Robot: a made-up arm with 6 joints.
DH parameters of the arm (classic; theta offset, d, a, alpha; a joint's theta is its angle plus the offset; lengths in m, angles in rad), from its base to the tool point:
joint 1: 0 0.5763 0.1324 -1.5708
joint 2: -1.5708 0 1.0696 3.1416
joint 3: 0 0 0.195 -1.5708
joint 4: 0 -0.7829 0 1.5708
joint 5: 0 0 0 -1.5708
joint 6: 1.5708 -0.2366 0 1.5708
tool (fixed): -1.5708 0 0 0
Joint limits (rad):
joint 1: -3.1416..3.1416
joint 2: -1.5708..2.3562
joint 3: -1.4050..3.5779
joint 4: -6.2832..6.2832
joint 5: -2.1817..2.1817
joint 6: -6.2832..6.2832
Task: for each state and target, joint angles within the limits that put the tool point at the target. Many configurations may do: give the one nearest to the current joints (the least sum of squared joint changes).
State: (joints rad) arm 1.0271 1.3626 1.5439 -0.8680 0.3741 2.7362
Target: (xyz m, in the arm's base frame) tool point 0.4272 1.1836 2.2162
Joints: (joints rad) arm 1.2832 0.9238 1.9722 -0.8322 0.4366 2.7362
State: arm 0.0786 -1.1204 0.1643 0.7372 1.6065 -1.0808
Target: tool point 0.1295 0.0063 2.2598
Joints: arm -0.2436 -0.5063 -0.0267 0.1588 1.5065 -1.0808
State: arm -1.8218 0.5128 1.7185 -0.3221 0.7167 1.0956
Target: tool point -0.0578 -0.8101 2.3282
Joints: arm -1.5813 0.7902 2.0612 -0.2700 0.8970 1.0956
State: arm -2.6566 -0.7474 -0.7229 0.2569 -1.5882 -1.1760
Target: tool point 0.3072 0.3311 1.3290
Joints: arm -2.5127 -1.3984 -0.4975 0.3824 -1.7397 -1.1760
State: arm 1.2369 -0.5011 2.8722 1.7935 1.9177 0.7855
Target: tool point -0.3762 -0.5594 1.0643
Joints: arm 1.2905 -0.3121 3.4410 1.6524 2.0726 0.7855
